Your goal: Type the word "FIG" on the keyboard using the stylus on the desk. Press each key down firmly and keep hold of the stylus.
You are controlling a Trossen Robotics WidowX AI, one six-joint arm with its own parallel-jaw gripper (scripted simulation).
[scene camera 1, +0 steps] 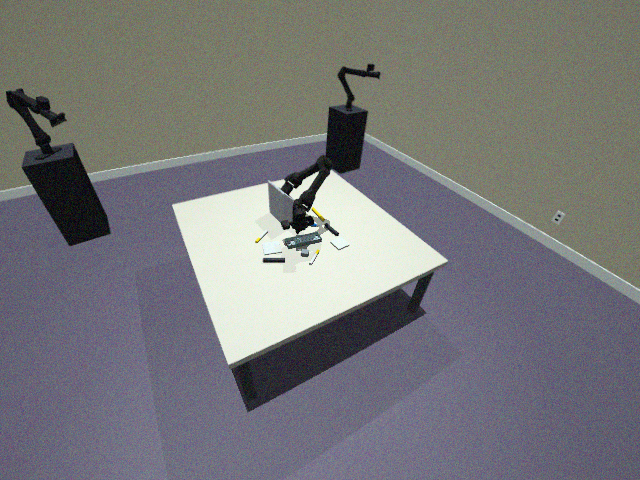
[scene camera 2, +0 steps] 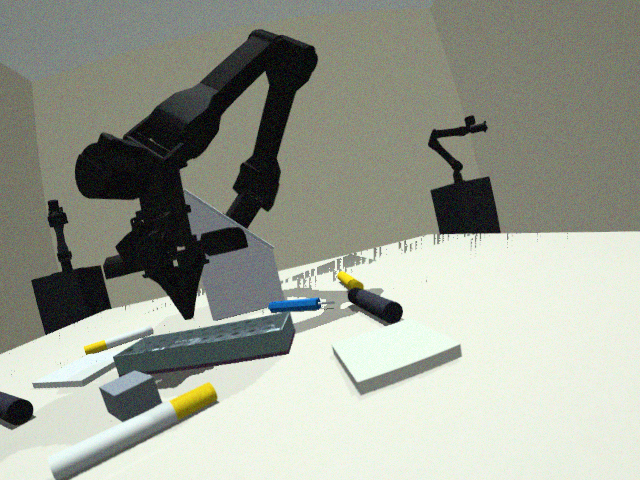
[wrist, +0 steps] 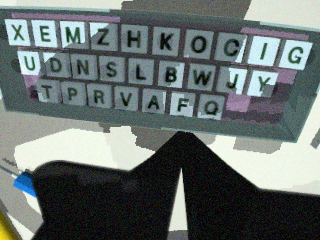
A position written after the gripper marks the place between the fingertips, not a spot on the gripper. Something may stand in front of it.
Note:
The gripper (scene camera 2: 189, 319) is shut, holding nothing. Further things: a dark cylinder (scene camera 2: 391, 311).
The gripper also shows in the wrist view (wrist: 183, 138).

